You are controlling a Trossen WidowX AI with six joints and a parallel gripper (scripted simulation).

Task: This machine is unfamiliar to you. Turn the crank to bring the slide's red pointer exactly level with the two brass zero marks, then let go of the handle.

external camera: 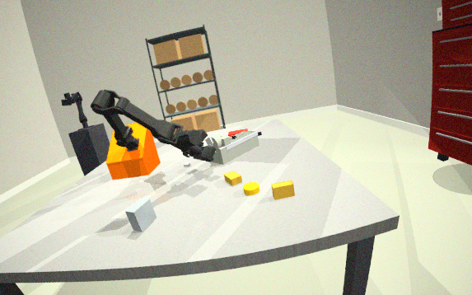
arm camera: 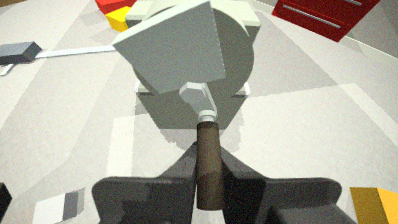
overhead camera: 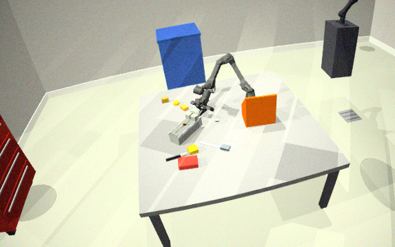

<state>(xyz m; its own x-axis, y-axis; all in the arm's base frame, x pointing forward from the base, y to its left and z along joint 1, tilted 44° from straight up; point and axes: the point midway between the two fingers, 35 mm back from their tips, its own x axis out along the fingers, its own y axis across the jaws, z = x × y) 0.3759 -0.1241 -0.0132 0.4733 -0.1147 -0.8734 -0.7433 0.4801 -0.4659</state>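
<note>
Right now my gripper tip is 1 cm past the dark brown crank handle, 1 cm to the left of it and 3 cm below it. Round my gripper tip: yellow block (6 cm ahead, 33 cm to the left, 2 cm below); then grey cube (16 cm behind, 39 cm to the right); then red pointer (10 cm ahead, 13 cm to the left, 5 cm above).
</note>
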